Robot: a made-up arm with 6 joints.
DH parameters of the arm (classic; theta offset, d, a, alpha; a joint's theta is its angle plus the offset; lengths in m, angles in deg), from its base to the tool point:
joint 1: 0 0.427 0 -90
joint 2: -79.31 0 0.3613 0
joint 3: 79.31 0 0.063 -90
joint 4: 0 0.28 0 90
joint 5: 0 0 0.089 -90
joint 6: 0 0.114 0 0
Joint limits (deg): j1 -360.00..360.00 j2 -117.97..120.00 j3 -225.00..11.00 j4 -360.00..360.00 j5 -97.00..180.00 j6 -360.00..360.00
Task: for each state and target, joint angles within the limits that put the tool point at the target. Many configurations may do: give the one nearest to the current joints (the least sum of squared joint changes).
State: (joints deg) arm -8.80 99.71 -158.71 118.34 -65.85 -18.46
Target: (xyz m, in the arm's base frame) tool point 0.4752 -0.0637 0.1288
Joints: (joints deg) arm 4.35 104.17 -150.51 125.65 -84.12 -18.46
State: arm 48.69 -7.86 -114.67 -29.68 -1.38 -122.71
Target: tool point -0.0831 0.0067 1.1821
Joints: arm 43.72 -25.46 -128.23 -36.57 -8.29 -122.71
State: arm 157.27 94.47 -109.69 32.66 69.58 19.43
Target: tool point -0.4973 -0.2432 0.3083
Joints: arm 198.64 52.31 -96.29 36.69 93.87 19.43
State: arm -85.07 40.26 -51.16 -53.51 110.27 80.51
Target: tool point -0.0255 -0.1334 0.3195
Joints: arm -72.26 50.95 -24.27 -29.42 104.07 80.51
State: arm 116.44 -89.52 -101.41 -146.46 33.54 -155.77
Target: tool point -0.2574 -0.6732 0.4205
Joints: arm 74.33 -117.97 -138.38 -137.91 -4.90 -155.77
